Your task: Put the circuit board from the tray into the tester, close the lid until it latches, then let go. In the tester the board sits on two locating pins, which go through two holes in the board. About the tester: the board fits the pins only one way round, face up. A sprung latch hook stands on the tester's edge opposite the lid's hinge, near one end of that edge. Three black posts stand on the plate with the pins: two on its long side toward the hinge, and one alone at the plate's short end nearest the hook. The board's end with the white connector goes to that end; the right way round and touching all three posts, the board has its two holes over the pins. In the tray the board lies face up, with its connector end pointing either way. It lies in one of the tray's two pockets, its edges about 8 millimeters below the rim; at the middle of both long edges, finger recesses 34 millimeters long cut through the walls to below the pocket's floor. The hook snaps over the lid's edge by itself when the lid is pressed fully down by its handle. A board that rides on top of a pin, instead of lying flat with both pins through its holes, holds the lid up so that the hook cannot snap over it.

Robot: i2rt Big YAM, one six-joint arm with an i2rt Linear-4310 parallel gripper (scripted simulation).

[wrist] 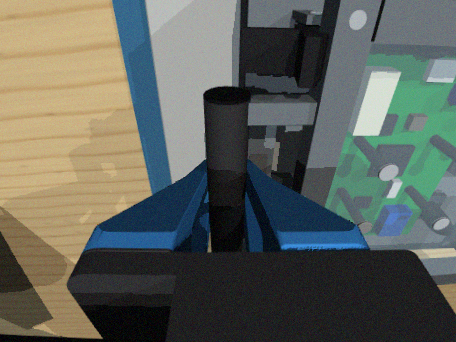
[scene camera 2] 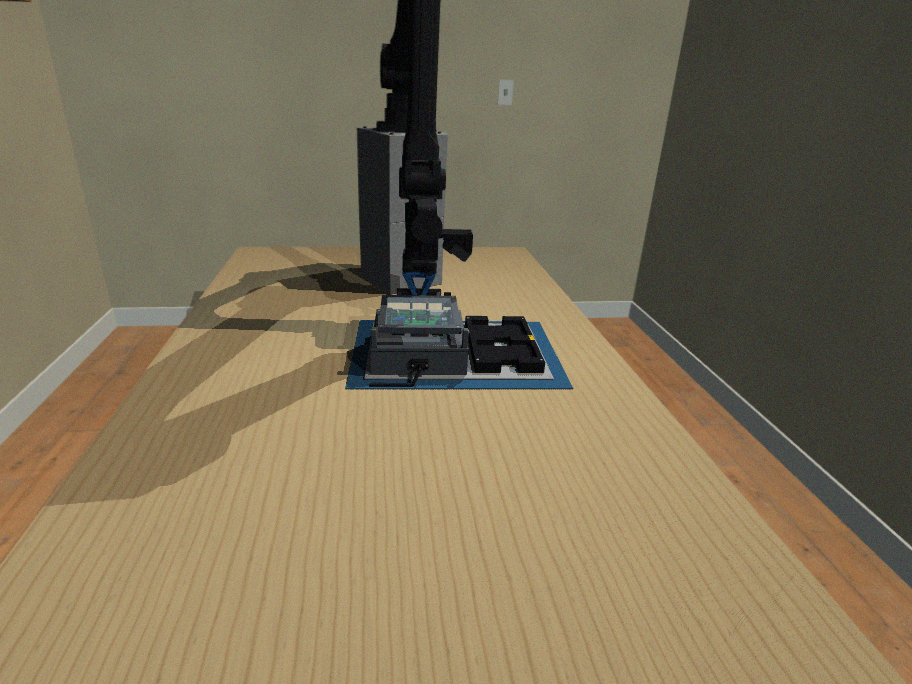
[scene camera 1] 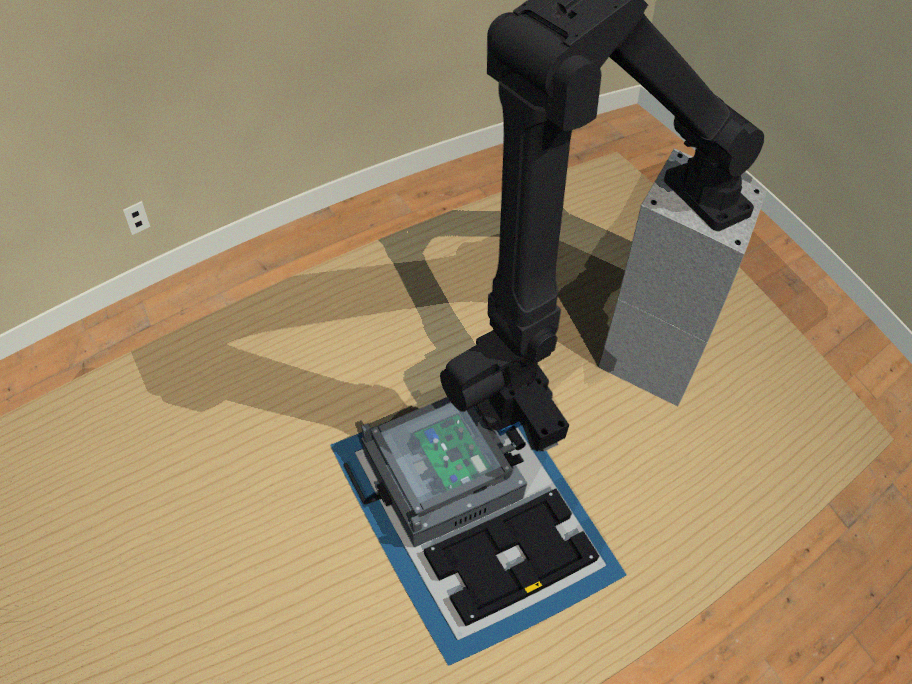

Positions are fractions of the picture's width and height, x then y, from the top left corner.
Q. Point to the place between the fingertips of my gripper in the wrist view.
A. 0.50, 0.50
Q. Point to a lid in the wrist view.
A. At 0.81, 0.44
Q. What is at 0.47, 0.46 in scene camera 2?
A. A lid.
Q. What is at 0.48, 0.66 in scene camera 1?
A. A lid.
